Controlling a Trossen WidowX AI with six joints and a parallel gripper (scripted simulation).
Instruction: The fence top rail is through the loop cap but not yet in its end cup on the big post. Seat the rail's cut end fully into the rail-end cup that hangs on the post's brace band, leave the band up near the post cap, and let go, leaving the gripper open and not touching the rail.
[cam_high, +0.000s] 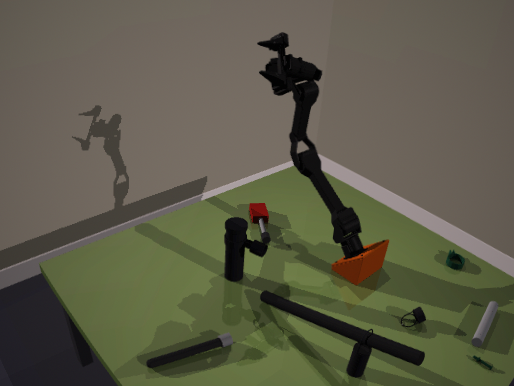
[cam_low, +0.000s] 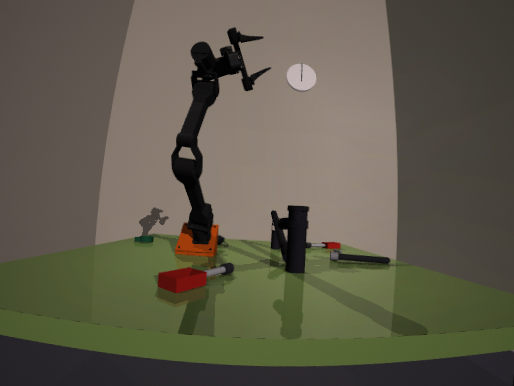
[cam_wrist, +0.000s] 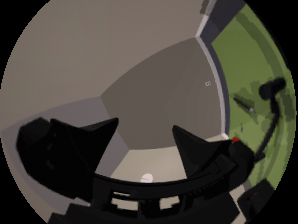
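The rail-end cup lies 110 mm ahead of my gripper tip, 160 mm to the left of it and 520 mm below it. Also, from my gripper tip: loop cap (130 mm ahead, 600 mm to the left, 560 mm below); green bolt (170 mm behind, 870 mm to the left, 660 mm below); grey tube (320 mm behind, 790 mm to the left, 650 mm below).
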